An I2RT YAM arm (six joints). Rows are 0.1 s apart.
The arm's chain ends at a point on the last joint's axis. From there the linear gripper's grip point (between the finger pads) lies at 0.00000 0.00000 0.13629 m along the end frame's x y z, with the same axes.
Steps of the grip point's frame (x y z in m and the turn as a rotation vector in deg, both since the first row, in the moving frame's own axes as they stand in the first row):
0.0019 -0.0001 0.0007 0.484 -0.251 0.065
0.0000 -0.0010 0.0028 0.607 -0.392 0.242
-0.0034 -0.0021 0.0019 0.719 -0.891 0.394
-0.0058 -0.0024 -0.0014 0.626 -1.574 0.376
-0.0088 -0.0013 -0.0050 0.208 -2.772 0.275
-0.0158 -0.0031 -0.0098 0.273 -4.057 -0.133
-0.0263 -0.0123 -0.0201 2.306 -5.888 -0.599
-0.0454 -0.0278 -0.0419 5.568 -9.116 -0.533
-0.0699 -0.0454 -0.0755 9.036 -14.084 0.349
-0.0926 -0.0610 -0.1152 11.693 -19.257 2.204
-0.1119 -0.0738 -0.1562 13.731 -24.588 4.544
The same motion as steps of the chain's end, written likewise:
0.0025 0.0011 0.0007 0.484 -0.251 0.065
0.0009 0.0004 0.0028 0.607 -0.392 0.242
-0.0013 -0.0004 0.0019 0.719 -0.891 0.394
-0.0021 -0.0009 -0.0013 0.626 -1.574 0.376
-0.0022 -0.0008 -0.0048 0.208 -2.772 0.275
-0.0062 -0.0025 -0.0095 0.273 -4.057 -0.133
-0.0123 -0.0069 -0.0193 2.306 -5.888 -0.599
-0.0238 -0.0147 -0.0395 5.568 -9.116 -0.533
-0.0369 -0.0241 -0.0697 9.036 -14.084 0.349
-0.0485 -0.0330 -0.1048 11.693 -19.257 2.204
-0.0571 -0.0402 -0.1401 13.731 -24.588 4.544

